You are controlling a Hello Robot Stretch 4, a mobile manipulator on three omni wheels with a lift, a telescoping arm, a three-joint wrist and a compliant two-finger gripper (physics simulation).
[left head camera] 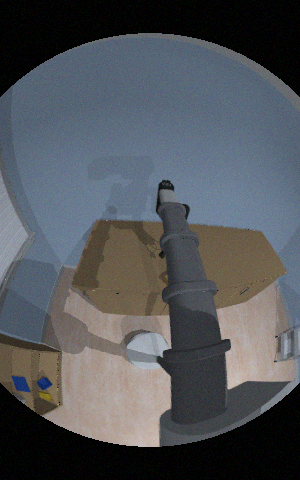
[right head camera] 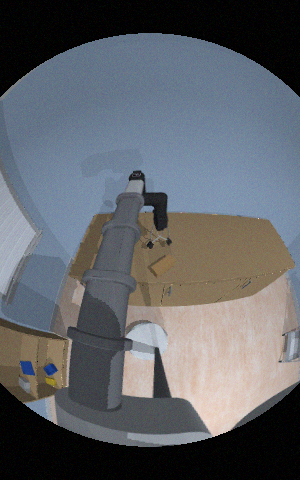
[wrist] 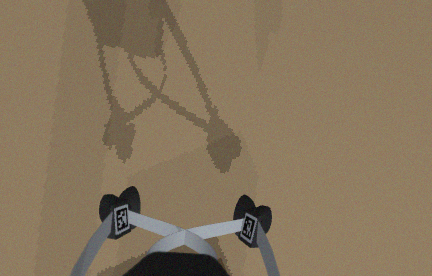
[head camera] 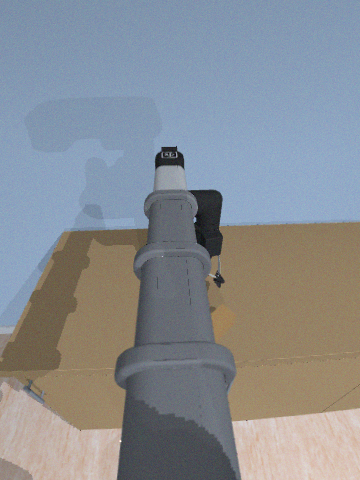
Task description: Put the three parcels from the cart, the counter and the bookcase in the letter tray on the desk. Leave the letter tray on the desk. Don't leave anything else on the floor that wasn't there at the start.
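A small orange-brown parcel lies on the wooden counter, near its front edge. The arm hides part of it in the head camera view. My gripper is open, with its fingers apart and nothing between them. It hangs over the counter top, farther back than the parcel and apart from it. The gripper's shadow falls on the counter in the wrist view. The letter tray and desk do not show. I cannot make out the cart's parcel or pick out the bookcase's.
A wooden bookcase with blue, yellow and whitish items is at the lower left. A round white object is on the floor before the counter. A pale rack-like object is at the right edge. A wall stands behind the counter.
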